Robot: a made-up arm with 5 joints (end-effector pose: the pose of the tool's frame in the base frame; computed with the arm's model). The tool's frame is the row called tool.
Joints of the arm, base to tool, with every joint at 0 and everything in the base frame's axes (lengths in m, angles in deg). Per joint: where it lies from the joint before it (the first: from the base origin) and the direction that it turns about. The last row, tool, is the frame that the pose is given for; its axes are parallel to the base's.
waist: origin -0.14 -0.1 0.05 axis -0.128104 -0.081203 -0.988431
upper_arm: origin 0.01 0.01 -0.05 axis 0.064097 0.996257 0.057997
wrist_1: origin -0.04 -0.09 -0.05 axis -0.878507 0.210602 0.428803
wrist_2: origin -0.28 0 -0.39 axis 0 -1 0
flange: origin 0 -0.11 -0.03 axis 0 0 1
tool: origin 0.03 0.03 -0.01
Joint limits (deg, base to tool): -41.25..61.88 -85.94..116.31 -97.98..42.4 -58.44..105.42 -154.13..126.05
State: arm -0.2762 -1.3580 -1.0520 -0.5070 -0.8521
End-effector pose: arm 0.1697 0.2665 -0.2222 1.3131 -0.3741 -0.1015
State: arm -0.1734 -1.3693 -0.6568 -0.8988 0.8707
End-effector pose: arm 0.2327 0.1012 -0.3578 0.2640 -0.7839 1.2870
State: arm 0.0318 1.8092 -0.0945 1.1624 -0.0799
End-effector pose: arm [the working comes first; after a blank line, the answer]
Working (the frame after each row of the table, in the pose's form):
after waist: -0.1400 -0.1000 0.0500 -0.0041 -0.0026 -0.0314
after upper_arm: -0.1296 -0.0905 0.0000 0.1411 1.7975 0.0790
after wrist_1: -0.1741 -0.1841 0.0384 0.1642 1.7836 -0.0259
after wrist_2: -0.4939 -0.1695 0.3961 0.1090 0.6236 -0.0991
after flange: -0.5250 -0.2744 0.3640 0.0841 0.6281 -0.1763

-0.5013 -0.2478 0.3389 0.0841 0.6281 -0.1763
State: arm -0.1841 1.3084 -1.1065 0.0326 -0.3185
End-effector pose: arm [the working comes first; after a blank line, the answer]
Working (the frame after each row of the table, in the pose's form):
after waist: -0.1400 -0.1000 0.0500 0.0236 0.0149 0.1820
after upper_arm: -0.1328 -0.0873 0.0001 -0.0143 1.3231 0.2464
after wrist_1: -0.1728 -0.1892 0.0144 0.5002 1.0572 -0.7859
after wrist_2: -0.4715 0.1759 0.1037 0.4859 1.0271 -0.7916
after flange: -0.5736 0.1269 0.0903 0.3251 1.1196 -1.0737

-0.5537 0.1327 0.0519 0.3251 1.1196 -1.0737
